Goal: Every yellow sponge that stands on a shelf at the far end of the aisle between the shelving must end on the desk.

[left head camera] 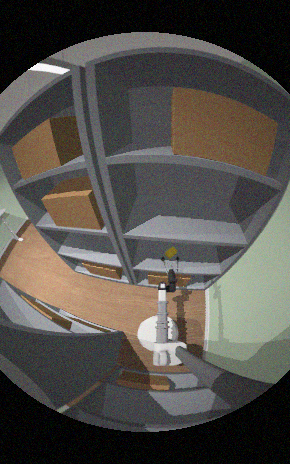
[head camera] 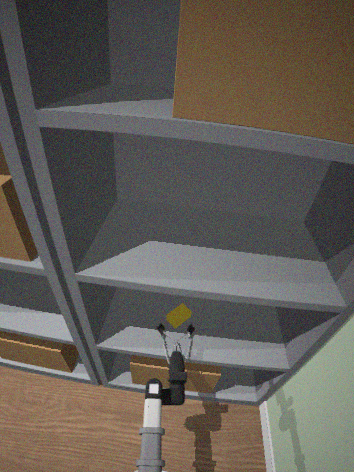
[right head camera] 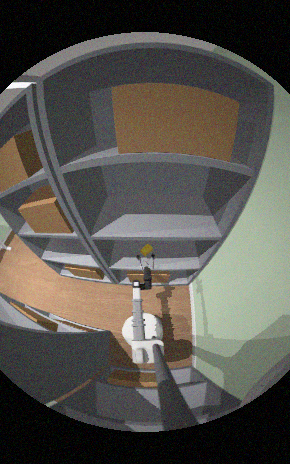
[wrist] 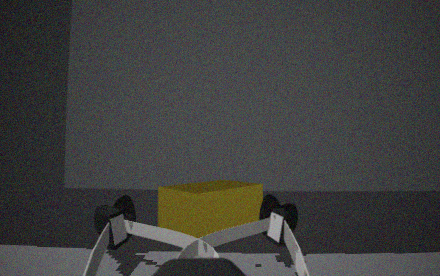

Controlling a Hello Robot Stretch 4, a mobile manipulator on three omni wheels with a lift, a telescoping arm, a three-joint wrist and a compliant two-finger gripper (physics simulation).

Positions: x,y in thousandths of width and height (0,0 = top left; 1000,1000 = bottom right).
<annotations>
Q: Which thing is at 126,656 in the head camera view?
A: A shelving unit.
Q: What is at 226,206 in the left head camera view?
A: A shelving unit.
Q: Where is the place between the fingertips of the gripper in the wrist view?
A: At 451,770
</annotations>
